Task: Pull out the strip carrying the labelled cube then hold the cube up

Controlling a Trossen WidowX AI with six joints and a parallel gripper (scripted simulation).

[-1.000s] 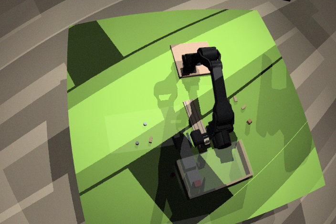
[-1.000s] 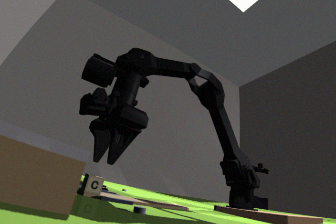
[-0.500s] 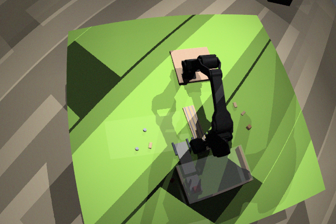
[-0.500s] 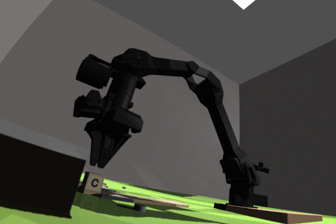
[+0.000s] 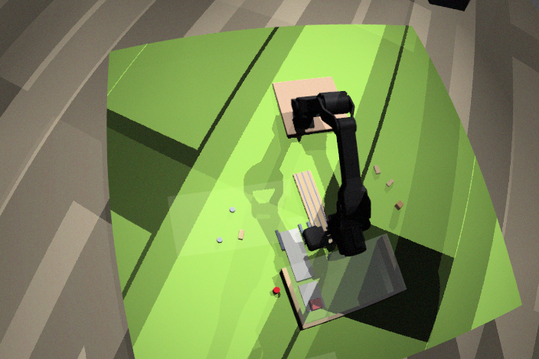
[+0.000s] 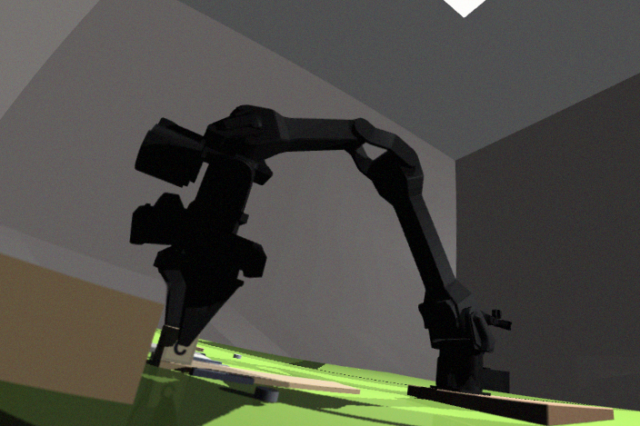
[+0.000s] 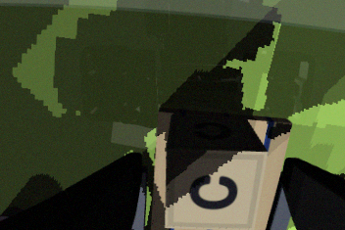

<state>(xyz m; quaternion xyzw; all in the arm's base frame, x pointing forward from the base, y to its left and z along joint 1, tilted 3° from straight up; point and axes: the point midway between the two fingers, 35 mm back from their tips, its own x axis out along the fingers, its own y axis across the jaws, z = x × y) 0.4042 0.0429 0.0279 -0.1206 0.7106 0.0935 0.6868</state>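
Right now the labelled cube is right at my gripper tip. Also, from my gripper tip: grey disc (8 cm behind, 8 cm to the left, 2 cm below); red knob (14 cm ahead, 16 cm to the right, 1 cm below); tan strip (11 cm behind, 3 cm to the right, 2 cm below).
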